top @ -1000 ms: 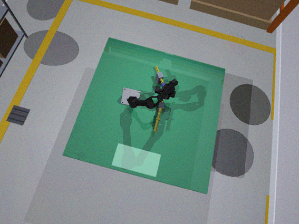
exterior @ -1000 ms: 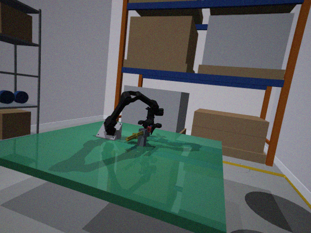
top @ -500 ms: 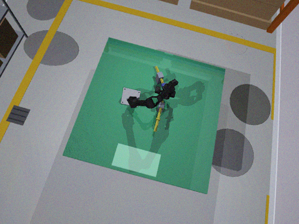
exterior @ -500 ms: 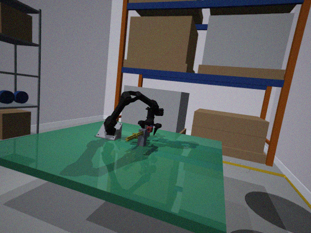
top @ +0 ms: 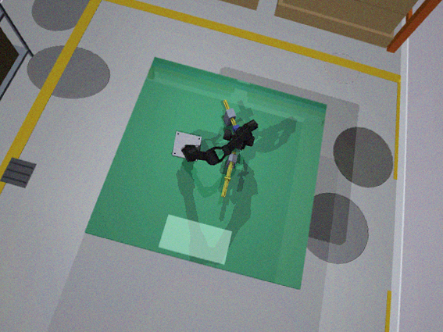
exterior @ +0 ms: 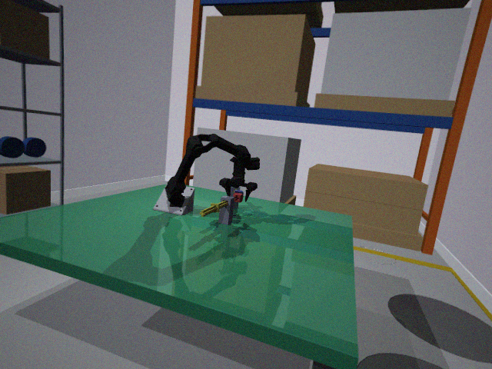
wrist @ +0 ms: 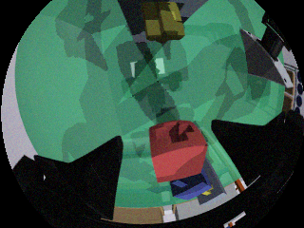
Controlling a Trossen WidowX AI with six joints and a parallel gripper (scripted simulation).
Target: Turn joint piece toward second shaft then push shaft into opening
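Now: gripper tip 2 cm to the right of the red square joint piece and 1 cm below it.
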